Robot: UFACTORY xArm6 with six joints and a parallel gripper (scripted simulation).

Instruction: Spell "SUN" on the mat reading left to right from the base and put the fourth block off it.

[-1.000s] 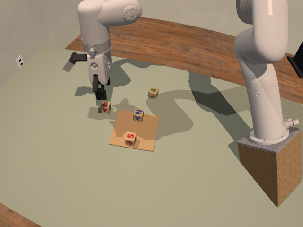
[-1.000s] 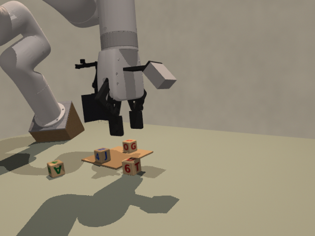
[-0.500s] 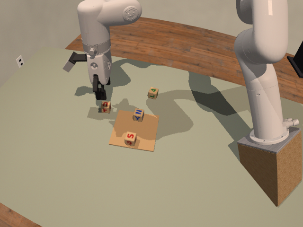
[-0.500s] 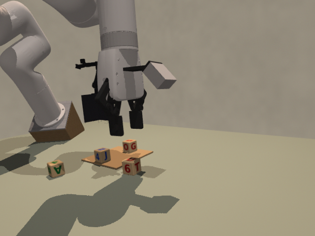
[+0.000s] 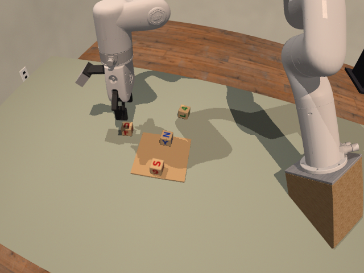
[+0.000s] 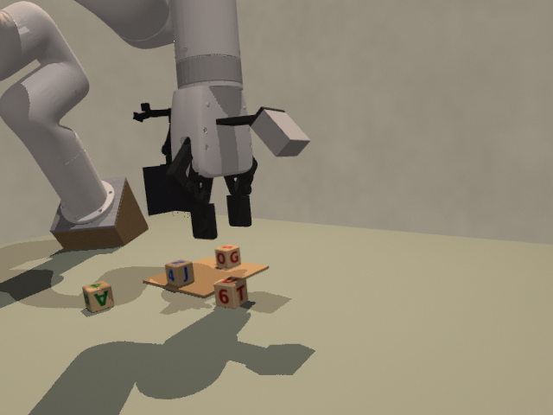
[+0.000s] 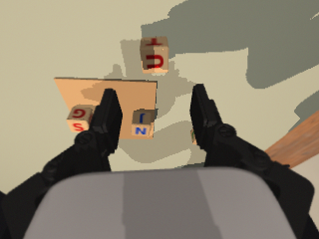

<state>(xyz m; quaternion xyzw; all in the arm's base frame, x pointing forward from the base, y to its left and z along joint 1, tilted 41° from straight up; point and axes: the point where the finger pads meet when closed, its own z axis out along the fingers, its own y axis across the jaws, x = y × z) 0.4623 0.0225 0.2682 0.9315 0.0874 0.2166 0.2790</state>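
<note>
The U block is 90 mm below my hand. Round my hand: tan mat 110 mm below, 110 mm behind, 70 mm to the left; then N block 120 mm behind, 90 mm below, 20 mm to the left; then S block 120 mm to the left, 100 mm behind, 90 mm below.
</note>
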